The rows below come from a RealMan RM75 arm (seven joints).
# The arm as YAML. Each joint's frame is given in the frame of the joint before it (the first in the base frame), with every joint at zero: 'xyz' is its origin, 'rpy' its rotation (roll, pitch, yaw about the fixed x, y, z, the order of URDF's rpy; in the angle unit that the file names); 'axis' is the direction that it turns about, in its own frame. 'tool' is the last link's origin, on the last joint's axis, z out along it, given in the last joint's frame.
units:
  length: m
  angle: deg
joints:
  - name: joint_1
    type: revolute
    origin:
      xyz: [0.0, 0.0, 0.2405]
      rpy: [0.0, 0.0, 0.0]
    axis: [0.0, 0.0, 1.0]
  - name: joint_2
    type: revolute
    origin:
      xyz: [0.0, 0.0, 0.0]
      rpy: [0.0, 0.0, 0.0]
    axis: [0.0, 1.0, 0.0]
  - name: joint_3
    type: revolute
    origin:
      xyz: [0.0, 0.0, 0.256]
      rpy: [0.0, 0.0, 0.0]
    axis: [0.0, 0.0, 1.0]
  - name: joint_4
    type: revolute
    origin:
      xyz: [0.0, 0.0, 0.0]
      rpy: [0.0, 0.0, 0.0]
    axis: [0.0, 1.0, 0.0]
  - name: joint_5
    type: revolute
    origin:
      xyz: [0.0, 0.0, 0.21]
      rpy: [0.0, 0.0, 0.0]
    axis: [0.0, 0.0, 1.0]
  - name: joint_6
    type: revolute
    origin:
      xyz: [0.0, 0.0, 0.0]
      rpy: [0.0, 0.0, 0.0]
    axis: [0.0, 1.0, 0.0]
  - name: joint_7
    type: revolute
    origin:
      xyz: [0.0, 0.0, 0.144]
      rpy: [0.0, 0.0, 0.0]
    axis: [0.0, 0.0, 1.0]
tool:
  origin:
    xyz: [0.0, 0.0, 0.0]
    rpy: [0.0, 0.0, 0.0]
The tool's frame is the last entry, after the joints.
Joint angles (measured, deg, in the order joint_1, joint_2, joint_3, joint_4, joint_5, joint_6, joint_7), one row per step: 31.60 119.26 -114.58 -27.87 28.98 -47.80 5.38; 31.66 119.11 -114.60 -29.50 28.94 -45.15 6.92; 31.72 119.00 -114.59 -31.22 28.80 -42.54 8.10; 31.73 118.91 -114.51 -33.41 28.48 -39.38 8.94; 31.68 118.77 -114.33 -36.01 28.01 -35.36 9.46; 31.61 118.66 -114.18 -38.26 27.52 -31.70 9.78; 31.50 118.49 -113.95 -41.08 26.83 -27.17 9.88; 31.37 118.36 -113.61 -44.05 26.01 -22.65 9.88; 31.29 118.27 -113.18 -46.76 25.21 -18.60 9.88; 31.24 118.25 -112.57 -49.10 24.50 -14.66 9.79; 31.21 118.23 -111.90 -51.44 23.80 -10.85 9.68; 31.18 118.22 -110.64 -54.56 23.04 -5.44 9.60
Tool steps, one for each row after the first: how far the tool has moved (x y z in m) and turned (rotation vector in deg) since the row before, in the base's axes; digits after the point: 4 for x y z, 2 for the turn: -0.0039 0.0026 -0.0026 -1.71 1.34 -0.85; -0.0048 0.0023 -0.0027 -1.59 1.01 -0.64; -0.0063 0.0023 -0.0033 -1.75 0.64 -0.57; -0.0065 0.0023 -0.0037 -2.02 0.09 -0.78; -0.0053 0.0014 -0.0034 -1.82 -0.24 -0.73; -0.0065 0.0014 -0.0035 -2.08 -0.72 -0.75; -0.0074 0.0009 -0.0027 -1.92 -0.84 -0.55; -0.0071 0.0008 -0.0016 -1.57 -0.79 -0.42; -0.0054 0.0008 -0.0010 -1.38 -0.88 -0.70; -0.0056 0.0008 -0.0001 -1.20 -0.87 -0.60; -0.0063 0.0015 0.0016 -1.45 -1.00 -1.29
